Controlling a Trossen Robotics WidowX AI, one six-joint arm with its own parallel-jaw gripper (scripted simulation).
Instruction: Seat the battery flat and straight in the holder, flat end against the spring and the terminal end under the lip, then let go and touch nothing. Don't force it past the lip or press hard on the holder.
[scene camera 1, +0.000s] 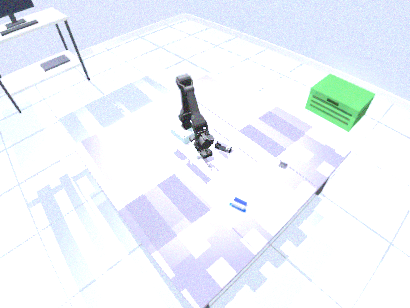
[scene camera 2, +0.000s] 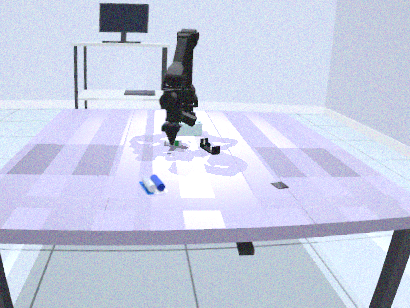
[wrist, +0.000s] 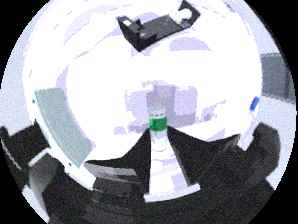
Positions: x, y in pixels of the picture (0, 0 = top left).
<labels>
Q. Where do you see my gripper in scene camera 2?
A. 172, 144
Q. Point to a battery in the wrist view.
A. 157, 115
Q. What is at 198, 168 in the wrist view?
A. My gripper.
</labels>
